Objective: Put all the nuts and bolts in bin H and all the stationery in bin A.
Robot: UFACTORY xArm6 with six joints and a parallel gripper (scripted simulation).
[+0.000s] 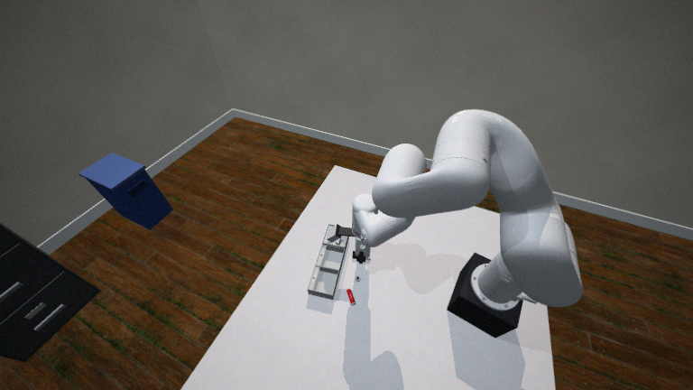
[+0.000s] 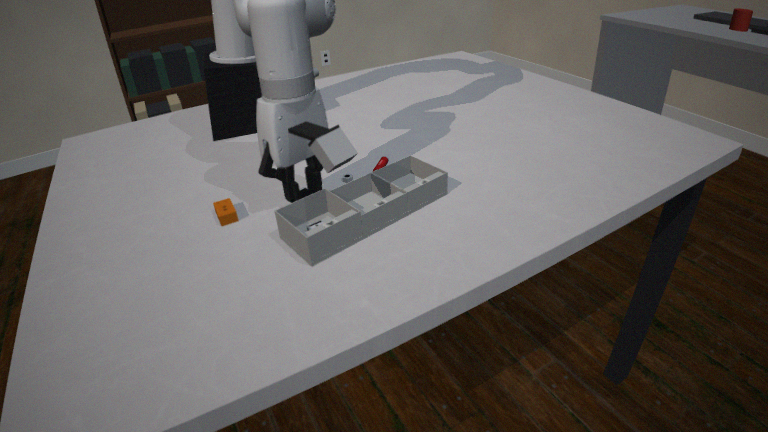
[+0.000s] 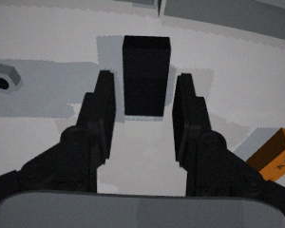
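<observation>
Now: hand 20 mm above the black block and 10 mm past it. Round my hand: grey three-compartment bin row (90 mm ahead, 60 mm to the left); then orange block (120 mm to the right, 40 mm behind, 20 mm below); then hex nut (80 mm to the left, 20 mm below, 20 mm behind).
</observation>
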